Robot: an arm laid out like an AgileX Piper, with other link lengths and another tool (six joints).
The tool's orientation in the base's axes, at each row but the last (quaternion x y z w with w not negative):
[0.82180 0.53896 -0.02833 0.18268]
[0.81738 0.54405 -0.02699 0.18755]
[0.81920 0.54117 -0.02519 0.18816]
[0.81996 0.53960 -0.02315 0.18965]
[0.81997 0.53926 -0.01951 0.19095]
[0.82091 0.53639 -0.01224 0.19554]
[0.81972 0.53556 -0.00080 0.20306]
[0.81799 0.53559 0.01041 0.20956]
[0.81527 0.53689 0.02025 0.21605]
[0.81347 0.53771 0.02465 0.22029]
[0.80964 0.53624 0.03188 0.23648]
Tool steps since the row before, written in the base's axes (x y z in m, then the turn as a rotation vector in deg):
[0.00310 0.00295 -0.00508 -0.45 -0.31 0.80]
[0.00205 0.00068 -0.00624 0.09 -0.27 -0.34]
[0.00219 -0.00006 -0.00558 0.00 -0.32 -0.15]
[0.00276 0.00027 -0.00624 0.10 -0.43 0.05]
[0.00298 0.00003 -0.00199 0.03 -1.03 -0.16]
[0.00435 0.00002 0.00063 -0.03 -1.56 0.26]
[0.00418 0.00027 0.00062 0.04 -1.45 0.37]
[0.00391 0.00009 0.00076 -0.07 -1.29 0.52]
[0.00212 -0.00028 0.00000 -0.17 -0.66 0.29]
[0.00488 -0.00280 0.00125 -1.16 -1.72 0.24]
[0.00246 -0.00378 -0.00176 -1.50 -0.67 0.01]
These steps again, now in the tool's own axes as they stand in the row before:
[0.00511 0.00037 0.00422 -0.65 -0.08 -0.71]
[0.00298 -0.00012 0.00589 -0.12 0.08 0.42]
[0.00222 0.00042 0.00555 -0.24 0.07 0.25]
[0.00290 0.00059 0.00615 -0.35 0.25 0.11]
[0.00174 0.00207 0.00235 -0.85 0.34 0.50]
[0.00172 0.00404 0.00024 -1.44 0.60 0.28]
[0.00188 0.00378 0.00024 -1.34 0.66 0.15]
[0.00159 0.00365 0.00022 -1.27 0.56 -0.06]
[0.00065 0.00193 0.00065 -0.71 0.18 -0.09]
[-0.00067 0.00561 0.00115 -2.06 -0.35 0.03]
[-0.00194 0.00255 0.00363 -1.23 -1.07 -0.23]

